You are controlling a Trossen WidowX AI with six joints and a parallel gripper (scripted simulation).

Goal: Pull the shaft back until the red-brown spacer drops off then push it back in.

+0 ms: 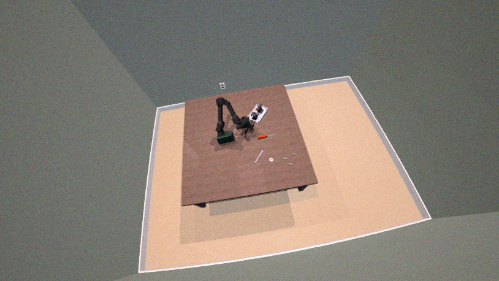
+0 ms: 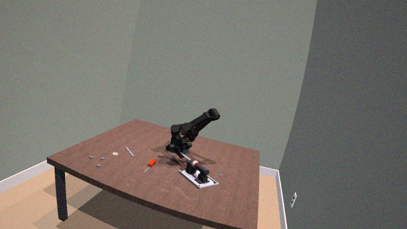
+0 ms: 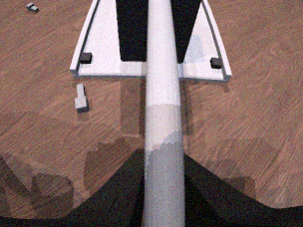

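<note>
The shaft lies 40 mm ahead of my gripper tip, 50 mm to the left of it and 20 mm above it. From my gripper tip the other things lie so: red-brown spacer 110 mm ahead, 120 mm to the left, 20 mm above; orange-handled screwdriver 160 mm ahead, 170 mm to the right, 50 mm below.
</note>
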